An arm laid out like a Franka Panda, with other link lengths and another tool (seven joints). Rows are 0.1 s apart.
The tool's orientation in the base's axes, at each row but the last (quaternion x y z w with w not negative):
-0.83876 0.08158 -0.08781 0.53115
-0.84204 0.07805 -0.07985 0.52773
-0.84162 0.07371 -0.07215 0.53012
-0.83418 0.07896 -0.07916 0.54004
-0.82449 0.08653 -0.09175 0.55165
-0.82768 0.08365 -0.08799 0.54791
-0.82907 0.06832 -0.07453 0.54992
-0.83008 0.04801 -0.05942 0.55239
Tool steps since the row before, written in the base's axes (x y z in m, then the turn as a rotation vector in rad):
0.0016 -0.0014 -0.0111 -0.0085 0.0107 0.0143
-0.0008 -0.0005 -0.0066 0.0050 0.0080 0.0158
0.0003 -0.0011 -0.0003 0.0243 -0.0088 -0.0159
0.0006 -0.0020 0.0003 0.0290 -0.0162 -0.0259
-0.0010 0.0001 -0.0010 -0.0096 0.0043 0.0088
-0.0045 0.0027 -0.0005 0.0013 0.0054 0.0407
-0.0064 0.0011 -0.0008 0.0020 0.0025 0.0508
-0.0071 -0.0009 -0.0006 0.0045 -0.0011 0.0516
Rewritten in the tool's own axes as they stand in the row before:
0.0012 0.0106 0.0038 -0.0099 -0.0171 0.0014
-0.0010 0.0062 0.0022 0.0040 -0.0179 0.0013
0.0005 0.0007 -0.0008 0.0249 0.0170 0.0039
0.0010 0.0005 -0.0018 0.0306 0.0289 0.0024
-0.0010 0.0009 0.0002 -0.0099 -0.0094 -0.0018
-0.0050 -0.0004 0.0015 0.0022 -0.0397 -0.0105
-0.0065 0.0005 0.0000 0.0039 -0.0479 -0.0169
-0.0069 0.0010 -0.0017 0.0070 -0.0473 -0.0201

